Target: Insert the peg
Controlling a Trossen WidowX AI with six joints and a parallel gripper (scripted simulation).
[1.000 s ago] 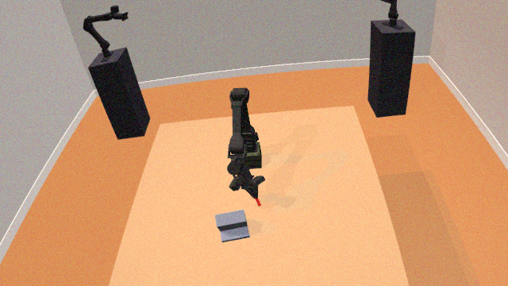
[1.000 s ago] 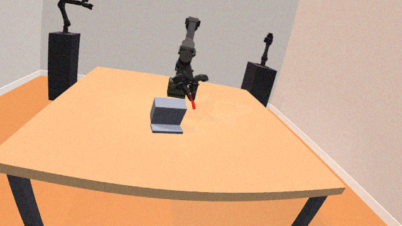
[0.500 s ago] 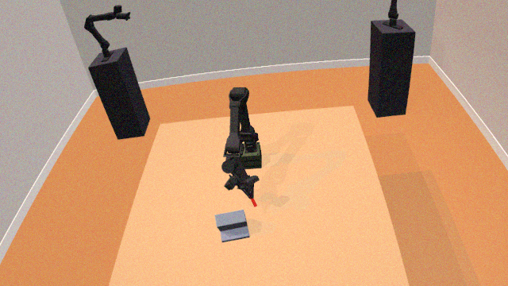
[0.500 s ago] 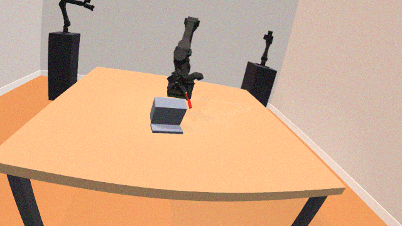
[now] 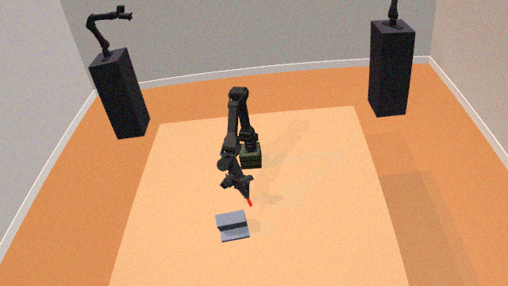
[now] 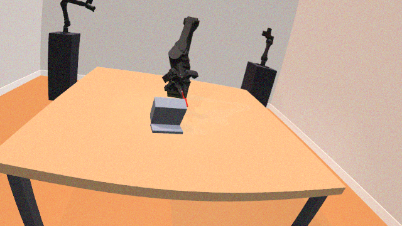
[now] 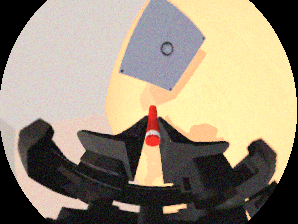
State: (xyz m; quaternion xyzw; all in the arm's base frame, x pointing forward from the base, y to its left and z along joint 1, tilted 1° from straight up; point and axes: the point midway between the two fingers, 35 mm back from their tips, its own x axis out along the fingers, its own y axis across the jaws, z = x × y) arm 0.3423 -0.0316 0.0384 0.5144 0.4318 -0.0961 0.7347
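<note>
Now: the grey-blue sloped panel 90 mm ahead of my gripper tip, 80 mm to the right of it and 30 mm below it. Round my gripper tip: red peg (10 mm behind, 10 mm above); flat foot (120 mm ahead, 100 mm below, 70 mm to the right).
</note>
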